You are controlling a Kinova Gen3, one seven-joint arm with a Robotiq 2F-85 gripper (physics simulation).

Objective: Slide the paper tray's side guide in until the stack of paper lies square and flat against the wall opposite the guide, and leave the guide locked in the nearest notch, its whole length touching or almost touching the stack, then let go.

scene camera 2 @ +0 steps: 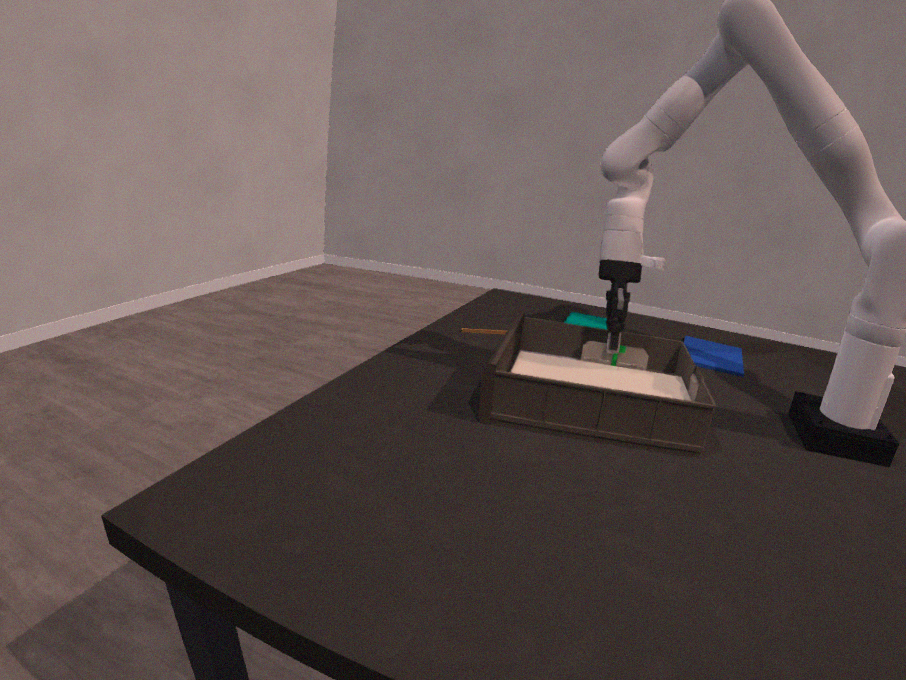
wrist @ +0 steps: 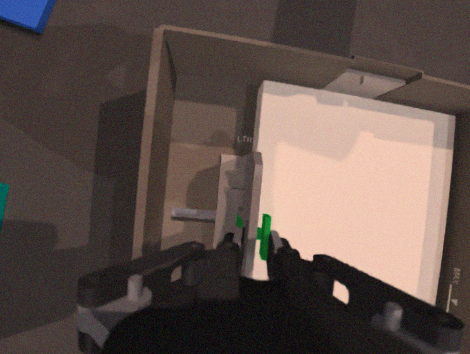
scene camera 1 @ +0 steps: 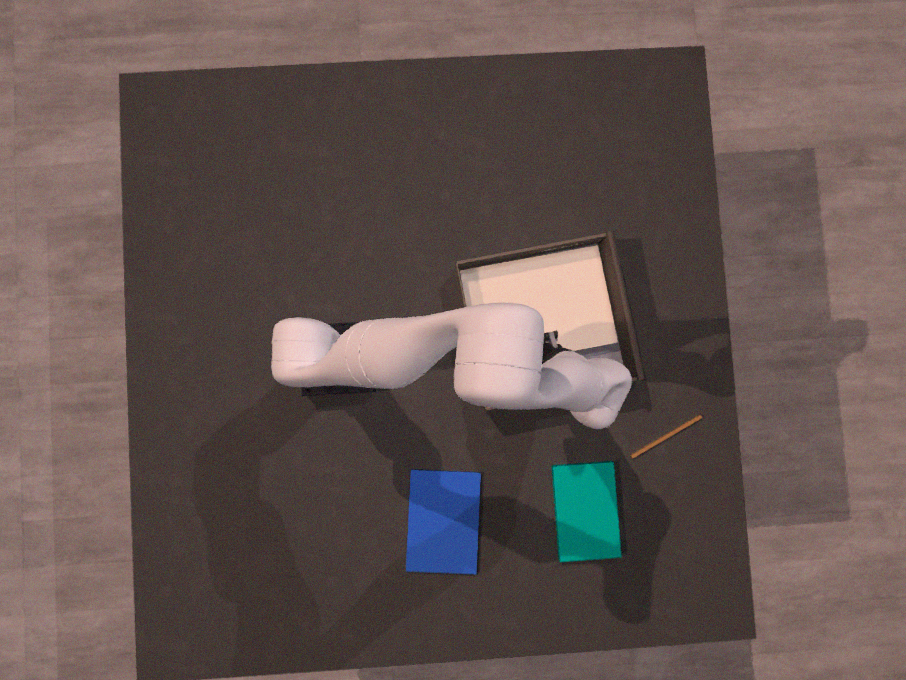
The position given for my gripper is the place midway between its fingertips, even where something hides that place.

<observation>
In view: my gripper (scene camera 2: 612, 352), a cream paper stack (scene camera 1: 568, 289), a blue pad (scene camera 1: 443, 521), a teal pad (scene camera 1: 586, 513) and a grey side guide (wrist: 240, 180).
The cream paper stack is seen too in scene camera 2 (scene camera 2: 582, 372) and in the wrist view (wrist: 367, 182). The blue pad shows as well in scene camera 2 (scene camera 2: 706, 354). My gripper shows as well in the wrist view (wrist: 255, 241).
</observation>
